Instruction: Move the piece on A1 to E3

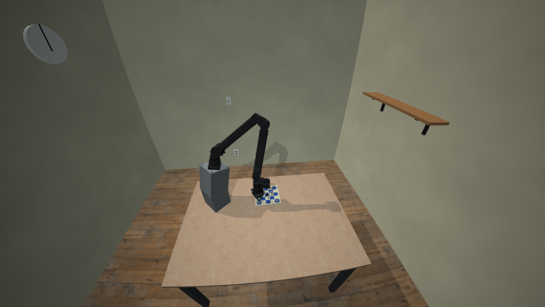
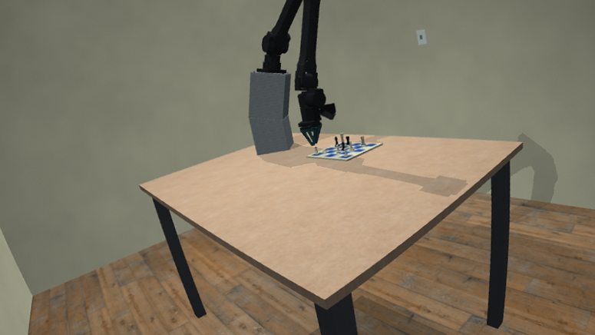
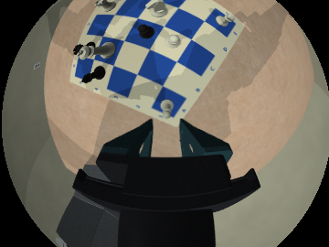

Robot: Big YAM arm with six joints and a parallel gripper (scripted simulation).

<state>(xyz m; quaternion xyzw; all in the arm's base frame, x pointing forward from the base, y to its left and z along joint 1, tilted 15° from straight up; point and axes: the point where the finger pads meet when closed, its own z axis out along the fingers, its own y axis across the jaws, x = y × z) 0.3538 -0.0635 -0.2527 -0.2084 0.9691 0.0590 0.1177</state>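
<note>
Now: the chessboard 90 mm ahead of my hand, 70 mm to the left of it and 50 mm below it.
</note>
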